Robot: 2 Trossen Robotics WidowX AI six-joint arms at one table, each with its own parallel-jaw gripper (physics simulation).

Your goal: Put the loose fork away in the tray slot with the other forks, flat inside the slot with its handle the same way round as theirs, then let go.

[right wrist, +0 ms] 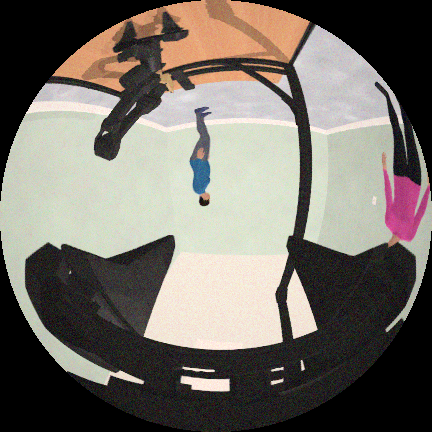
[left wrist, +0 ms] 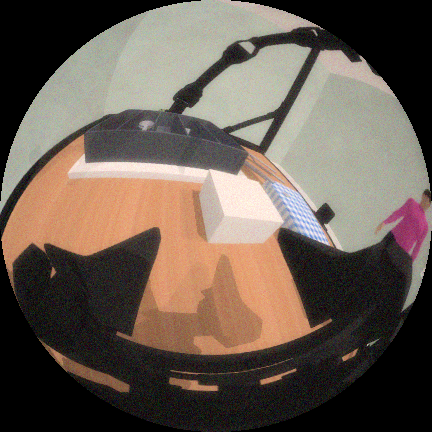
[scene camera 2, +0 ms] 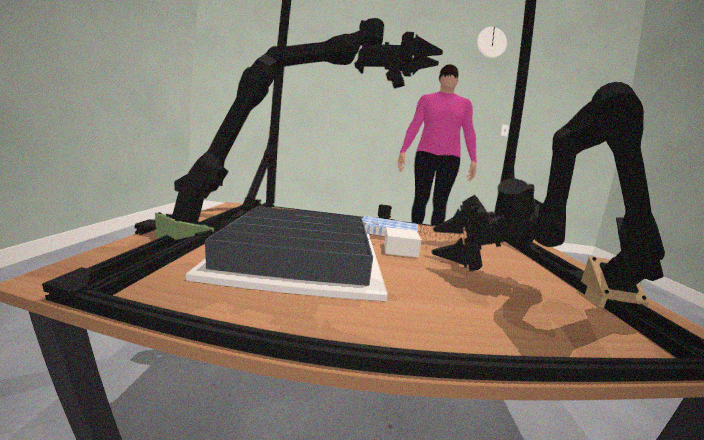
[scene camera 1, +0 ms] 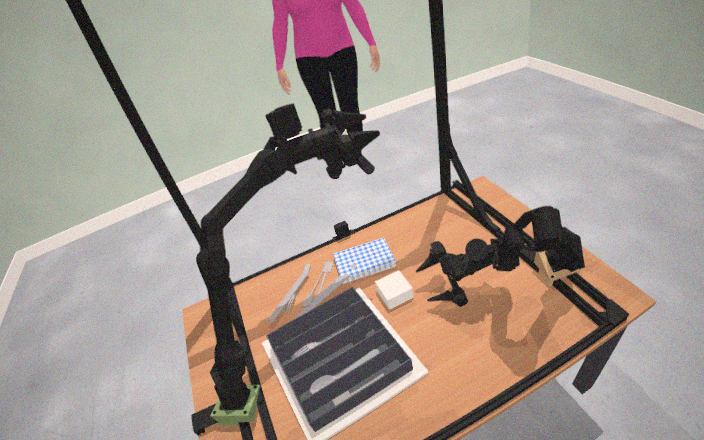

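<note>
The dark tray (scene camera 1: 363,400) (scene camera 2: 285,264) (left wrist: 165,150) stands on a white board. A fork (scene camera 1: 306,348) lies in one slot, tines to the picture's left, handle toward the upper right. Behind the tray several slim grey utensils lie on the table. One (scene camera 1: 290,298) looks like the loose fork, its handle toward the upper right; the details are too small to be sure. My left gripper (scene camera 1: 424,284) (scene camera 2: 434,240) (left wrist: 220,233) (right wrist: 148,18) is open and empty, low over the table, right of the white block. My right gripper (scene camera 1: 371,125) (scene camera 2: 440,57) (right wrist: 232,241) is open and empty, high above the table.
The white block (scene camera 1: 394,289) (scene camera 2: 402,242) (left wrist: 242,200) stands between the tray and my left gripper. A blue-checked block (scene camera 1: 363,258) (left wrist: 297,212) lies behind it, close to the utensils. A spoon (scene camera 1: 321,383) lies in another tray slot. Black frame posts rise at the table edges.
</note>
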